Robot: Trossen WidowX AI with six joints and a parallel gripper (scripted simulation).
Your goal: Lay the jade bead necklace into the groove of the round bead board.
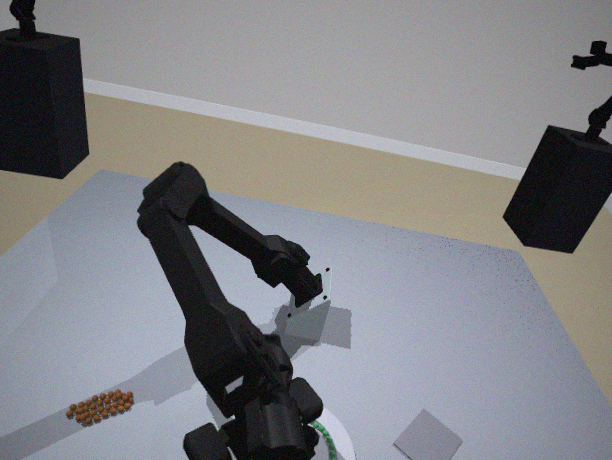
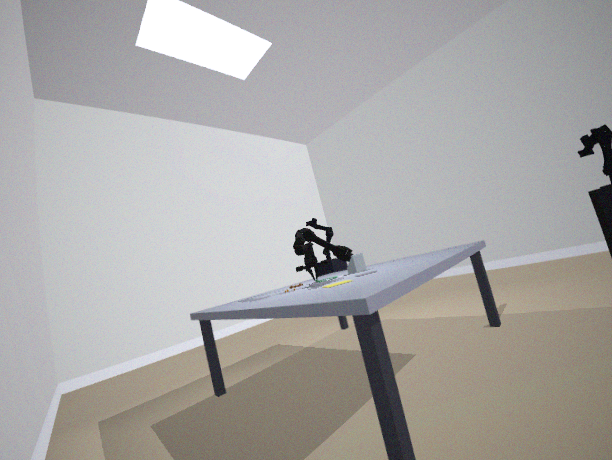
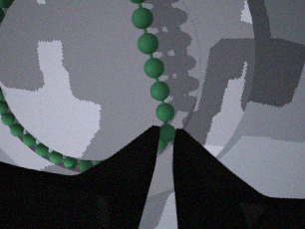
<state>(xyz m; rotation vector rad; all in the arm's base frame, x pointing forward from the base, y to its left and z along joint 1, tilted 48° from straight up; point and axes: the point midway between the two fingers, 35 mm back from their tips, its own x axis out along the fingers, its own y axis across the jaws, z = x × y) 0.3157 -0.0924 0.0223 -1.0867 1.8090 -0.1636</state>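
Right now the round bead board is 20 mm behind my gripper tip, 60 mm to the left of it and 10 mm below it. The rest, counted from my gripper tip: yellow strip (180 mm ahead, 280 mm to the left, 20 mm below); then flat grey square (60 mm behind, 290 mm to the left, 20 mm below).
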